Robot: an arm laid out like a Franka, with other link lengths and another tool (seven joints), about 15 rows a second.
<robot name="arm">
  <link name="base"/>
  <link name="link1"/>
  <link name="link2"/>
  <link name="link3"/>
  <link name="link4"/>
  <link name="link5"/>
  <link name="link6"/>
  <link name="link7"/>
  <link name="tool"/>
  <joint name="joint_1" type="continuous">
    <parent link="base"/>
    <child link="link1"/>
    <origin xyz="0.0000 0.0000 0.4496" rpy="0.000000 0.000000 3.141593"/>
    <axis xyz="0 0 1"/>
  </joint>
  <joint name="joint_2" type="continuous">
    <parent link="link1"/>
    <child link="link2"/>
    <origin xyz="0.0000 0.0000 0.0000" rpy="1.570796 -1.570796 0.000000"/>
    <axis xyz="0 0 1"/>
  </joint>
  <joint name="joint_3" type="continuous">
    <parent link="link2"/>
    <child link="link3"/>
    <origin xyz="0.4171 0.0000 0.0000" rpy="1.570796 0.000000 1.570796"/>
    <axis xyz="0 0 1"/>
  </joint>
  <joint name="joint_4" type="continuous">
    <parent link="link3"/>
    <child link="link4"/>
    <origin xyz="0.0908 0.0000 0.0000" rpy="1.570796 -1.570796 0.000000"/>
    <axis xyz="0 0 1"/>
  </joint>
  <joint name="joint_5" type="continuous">
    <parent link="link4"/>
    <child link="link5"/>
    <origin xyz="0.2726 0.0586 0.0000" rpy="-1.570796 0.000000 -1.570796"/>
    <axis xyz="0 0 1"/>
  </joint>
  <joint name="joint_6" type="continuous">
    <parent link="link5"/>
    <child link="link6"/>
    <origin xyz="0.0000 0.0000 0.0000" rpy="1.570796 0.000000 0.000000"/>
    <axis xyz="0 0 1"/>
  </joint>
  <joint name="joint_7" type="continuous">
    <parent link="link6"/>
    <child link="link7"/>
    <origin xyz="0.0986 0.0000 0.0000" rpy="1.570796 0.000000 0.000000"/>
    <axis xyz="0 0 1"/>
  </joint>
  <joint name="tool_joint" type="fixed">
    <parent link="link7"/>
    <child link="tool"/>
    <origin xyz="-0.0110 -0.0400 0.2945" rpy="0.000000 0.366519 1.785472"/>
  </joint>
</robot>
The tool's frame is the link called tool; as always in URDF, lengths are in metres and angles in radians. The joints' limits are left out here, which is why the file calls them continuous.
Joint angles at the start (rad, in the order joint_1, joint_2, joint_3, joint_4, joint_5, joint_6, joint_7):
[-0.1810, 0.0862, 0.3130, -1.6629, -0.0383, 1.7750, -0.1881]
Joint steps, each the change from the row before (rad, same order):
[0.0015, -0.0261, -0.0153, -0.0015, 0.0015, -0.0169, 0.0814]
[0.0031, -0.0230, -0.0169, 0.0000, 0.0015, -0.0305, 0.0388]
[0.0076, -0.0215, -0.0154, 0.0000, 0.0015, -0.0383, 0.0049]
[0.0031, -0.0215, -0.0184, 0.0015, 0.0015, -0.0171, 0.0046]
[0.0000, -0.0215, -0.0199, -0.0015, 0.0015, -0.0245, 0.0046]
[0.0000, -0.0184, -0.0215, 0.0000, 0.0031, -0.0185, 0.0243]
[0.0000, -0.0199, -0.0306, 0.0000, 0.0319, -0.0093, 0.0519]
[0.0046, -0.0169, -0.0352, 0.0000, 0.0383, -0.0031, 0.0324]
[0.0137, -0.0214, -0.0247, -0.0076, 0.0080, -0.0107, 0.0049]
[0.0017, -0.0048, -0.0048, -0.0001, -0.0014, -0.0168, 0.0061]
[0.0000, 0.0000, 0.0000, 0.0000, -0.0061, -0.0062, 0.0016]
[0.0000, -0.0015, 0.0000, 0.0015, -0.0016, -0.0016, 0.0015]
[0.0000, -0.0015, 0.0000, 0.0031, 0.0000, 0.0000, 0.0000]
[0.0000, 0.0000, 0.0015, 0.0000, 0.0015, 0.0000, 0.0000]
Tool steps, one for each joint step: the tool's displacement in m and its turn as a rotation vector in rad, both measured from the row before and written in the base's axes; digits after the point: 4 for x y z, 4 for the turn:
[-0.0046, -0.0044, 0.0098, -0.0039, -0.0079, -0.0956]
[-0.0095, -0.0058, 0.0075, -0.0056, 0.0073, -0.0534]
[-0.0135, -0.0038, 0.0061, -0.0065, 0.0170, -0.0139]
[-0.0066, -0.0064, 0.0084, -0.0035, -0.0057, -0.0206]
[-0.0096, -0.0085, 0.0066, -0.0036, 0.0046, -0.0255]
[-0.0064, -0.0081, 0.0063, 0.0002, -0.0005, -0.0466]
[-0.0028, -0.0032, 0.0088, 0.0308, -0.0110, -0.0839]
[-0.0012, -0.0017, 0.0088, 0.0390, -0.0139, -0.0636]
[-0.0082, -0.0020, 0.0056, 0.0077, -0.0033, -0.0155]
[-0.0055, -0.0014, 0.0002, -0.0008, 0.0123, -0.0085]
[-0.0018, -0.0017, -0.0009, -0.0058, 0.0065, -0.0014]
[-0.0004, -0.0004, 0.0009, -0.0018, -0.0013, -0.0014]
[0.0004, 0.0000, 0.0018, -0.0003, -0.0046, 0.0000]
[0.0000, 0.0011, 0.0001, 0.0013, 0.0000, 0.0015]

